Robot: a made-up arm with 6 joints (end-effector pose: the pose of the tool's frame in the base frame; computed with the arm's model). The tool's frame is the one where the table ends. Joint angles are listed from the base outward.
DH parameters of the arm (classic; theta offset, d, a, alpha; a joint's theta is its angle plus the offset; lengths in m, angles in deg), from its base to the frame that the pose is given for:
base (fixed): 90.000 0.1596 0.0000 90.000
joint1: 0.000 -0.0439 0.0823 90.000
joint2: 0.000 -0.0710 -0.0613 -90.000
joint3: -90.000 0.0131 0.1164 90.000
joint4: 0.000 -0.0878 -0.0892 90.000
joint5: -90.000 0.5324 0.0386 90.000
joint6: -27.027 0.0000 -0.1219 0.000
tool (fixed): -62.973 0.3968 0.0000 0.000
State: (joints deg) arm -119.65 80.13 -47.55 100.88 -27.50 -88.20
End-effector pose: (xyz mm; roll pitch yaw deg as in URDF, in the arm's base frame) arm -782.3 -568.4 139.3 -142.87 -5.52 115.41
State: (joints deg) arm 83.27 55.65 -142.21 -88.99 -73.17 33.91
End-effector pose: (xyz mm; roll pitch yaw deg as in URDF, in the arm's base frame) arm 388.6 79.9 373.2 -67.63 47.61 -108.23
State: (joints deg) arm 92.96 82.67 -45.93 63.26 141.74 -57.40
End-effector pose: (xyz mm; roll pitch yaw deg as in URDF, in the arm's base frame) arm -473.4 709.5 291.7 -132.67 -20.14 -2.47
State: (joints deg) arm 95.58 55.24 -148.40 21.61 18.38 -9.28
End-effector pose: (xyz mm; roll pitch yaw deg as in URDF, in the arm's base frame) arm -570.4 46.8 769.4 -55.62 30.84 21.95
